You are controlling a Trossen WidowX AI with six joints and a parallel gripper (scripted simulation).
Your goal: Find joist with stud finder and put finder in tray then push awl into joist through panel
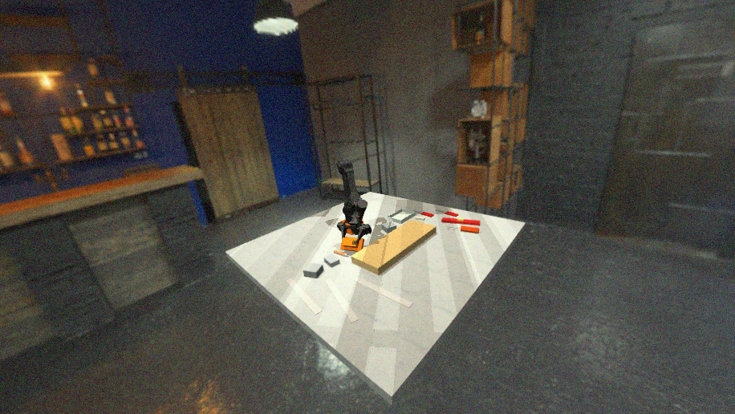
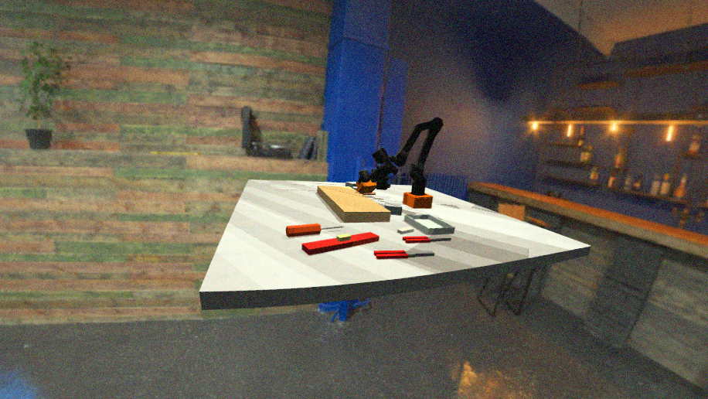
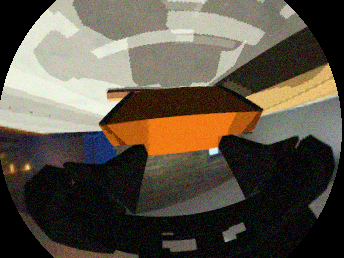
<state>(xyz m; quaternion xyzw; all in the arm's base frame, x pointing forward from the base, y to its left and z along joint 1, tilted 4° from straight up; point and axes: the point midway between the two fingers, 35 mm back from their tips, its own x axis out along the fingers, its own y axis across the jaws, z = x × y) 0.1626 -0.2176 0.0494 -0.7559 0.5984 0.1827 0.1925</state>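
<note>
Now: gripper tip 20 mm past the awl, 30 mm to the left of it and 70 mm above it. The rest, counted from my gripper tip: grey tray 50 mm ahead, 530 mm to the left, 60 mm below; orange stud finder 10 mm ahead, 10 mm below; red level 430 mm ahead, 580 mm to the left, 60 mm below.
</note>
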